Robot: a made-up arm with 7 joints. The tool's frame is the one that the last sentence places. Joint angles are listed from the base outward.
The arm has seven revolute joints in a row. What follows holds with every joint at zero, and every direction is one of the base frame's. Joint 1 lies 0.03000 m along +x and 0.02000 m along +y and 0.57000 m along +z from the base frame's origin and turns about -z. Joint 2 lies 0.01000 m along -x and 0.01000 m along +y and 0.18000 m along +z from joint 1 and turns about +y. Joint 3 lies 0.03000 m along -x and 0.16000 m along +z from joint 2 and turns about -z. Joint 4 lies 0.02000 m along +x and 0.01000 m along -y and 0.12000 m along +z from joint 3 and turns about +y. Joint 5 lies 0.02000 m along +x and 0.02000 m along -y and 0.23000 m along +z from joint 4 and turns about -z. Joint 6 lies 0.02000 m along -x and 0.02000 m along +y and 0.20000 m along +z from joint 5 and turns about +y. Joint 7 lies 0.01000 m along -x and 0.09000 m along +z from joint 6 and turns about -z. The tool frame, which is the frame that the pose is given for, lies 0.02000 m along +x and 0.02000 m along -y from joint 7; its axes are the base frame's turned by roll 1.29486, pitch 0.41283 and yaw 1.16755 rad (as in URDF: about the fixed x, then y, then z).
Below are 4 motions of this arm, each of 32 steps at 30 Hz.
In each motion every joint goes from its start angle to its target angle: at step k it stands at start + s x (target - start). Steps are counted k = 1, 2, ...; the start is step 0. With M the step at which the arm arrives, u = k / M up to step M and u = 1 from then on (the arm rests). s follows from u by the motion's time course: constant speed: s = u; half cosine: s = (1 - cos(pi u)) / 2; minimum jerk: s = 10 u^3 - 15 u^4 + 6 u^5.
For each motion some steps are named. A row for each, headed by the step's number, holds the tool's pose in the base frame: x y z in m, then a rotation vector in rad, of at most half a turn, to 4 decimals.
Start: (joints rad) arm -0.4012 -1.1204 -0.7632 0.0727 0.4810 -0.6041 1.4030
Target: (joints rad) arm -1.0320 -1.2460 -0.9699 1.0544 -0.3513 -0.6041 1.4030
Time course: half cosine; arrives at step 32
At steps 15, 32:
15: -0.5642 -0.2797 1.1427 0.9793 -0.1729 1.4684
32: -0.4839 -0.2282 1.1781 0.4076 0.4586 1.6245

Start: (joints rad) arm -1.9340 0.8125 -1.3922 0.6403 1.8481 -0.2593 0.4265
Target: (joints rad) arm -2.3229 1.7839 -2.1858 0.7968 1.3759 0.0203 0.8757
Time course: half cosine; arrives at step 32
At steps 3, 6, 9, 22, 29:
3: -0.4854 0.3572 1.1963 -0.8648 1.1507 1.3799
6: -0.5030 0.3561 1.1759 -0.9548 1.2026 1.3832
9: -0.5291 0.3523 1.1440 -1.0991 1.2811 1.3788
22: -0.6459 0.3020 0.9477 -1.9984 1.6551 1.1117
29: -0.6695 0.2823 0.8746 -2.2828 1.7434 0.9373

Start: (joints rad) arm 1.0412 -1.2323 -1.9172 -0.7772 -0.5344 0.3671 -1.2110
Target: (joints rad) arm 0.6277 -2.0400 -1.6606 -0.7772 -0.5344 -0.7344 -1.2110
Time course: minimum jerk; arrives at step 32
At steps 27, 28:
27: -0.6458 0.0752 0.5277 2.4409 -0.6853 -0.2219
28: -0.6432 0.0687 0.5214 2.4374 -0.6649 -0.2131

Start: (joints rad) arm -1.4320 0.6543 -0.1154 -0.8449 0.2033 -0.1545 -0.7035
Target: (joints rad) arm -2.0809 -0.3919 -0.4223 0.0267 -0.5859 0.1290 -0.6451
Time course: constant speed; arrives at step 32
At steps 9, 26, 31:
9: 0.0869 -0.0038 1.5216 0.7909 -1.1977 -2.6290
26: 0.1265 -0.1784 1.5197 1.3560 -0.5850 -1.8708
31: 0.1492 -0.2348 1.4998 1.5166 -0.4061 -1.6490

